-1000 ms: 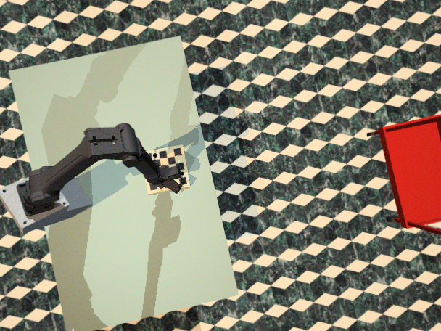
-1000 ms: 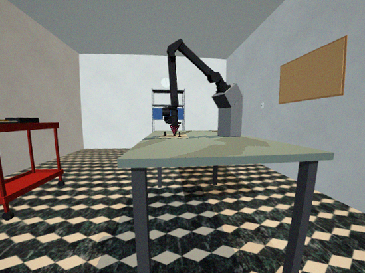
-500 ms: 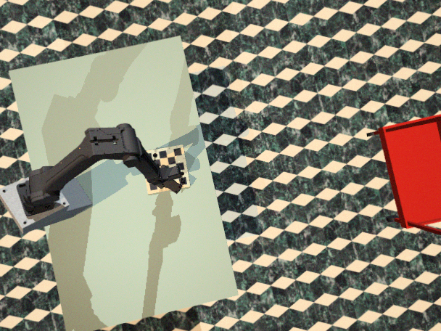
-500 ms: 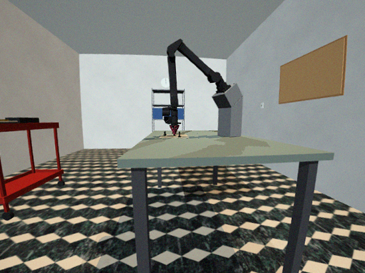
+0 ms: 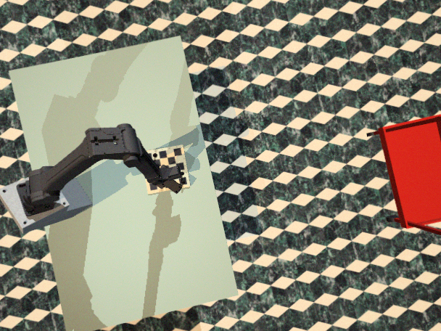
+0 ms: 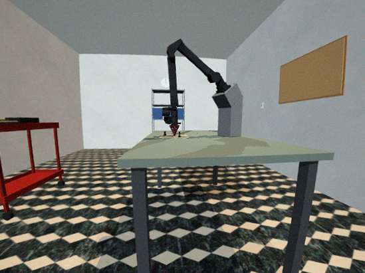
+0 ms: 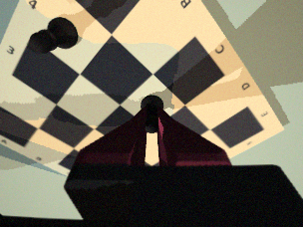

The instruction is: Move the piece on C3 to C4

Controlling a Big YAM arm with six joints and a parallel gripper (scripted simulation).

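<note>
My hand is 4 cm to the right of the small chessboard, 2 cm above it and 1 cm short of it.
</note>
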